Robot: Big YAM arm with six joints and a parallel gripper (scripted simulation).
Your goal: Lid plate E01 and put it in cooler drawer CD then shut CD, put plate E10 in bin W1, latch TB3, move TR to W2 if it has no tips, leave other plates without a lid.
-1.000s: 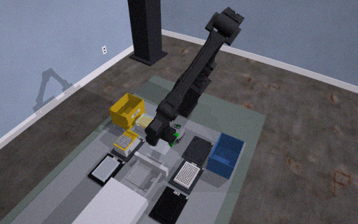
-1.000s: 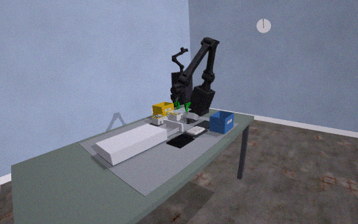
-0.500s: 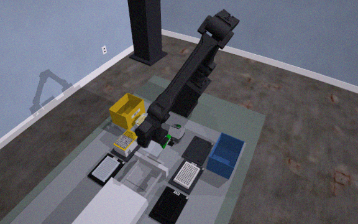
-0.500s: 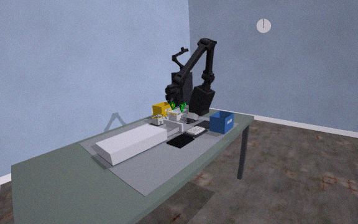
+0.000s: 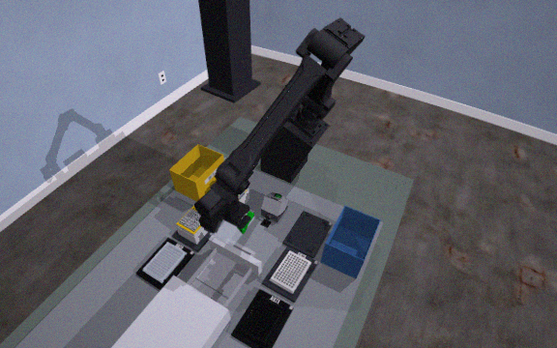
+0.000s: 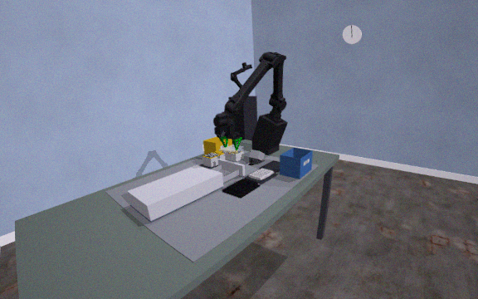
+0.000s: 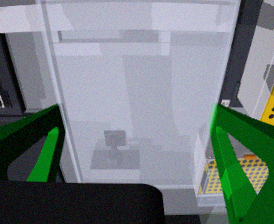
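Right now the clear plate is 18 cm ahead of my hand, 16 cm to the right of it and 13 cm below it. Round my hand: tip rack TR 17 cm to the right, 9 cm below; plate lid right at my hand; cooler drawer 15 cm ahead, 12 cm below, 4 cm to the left.
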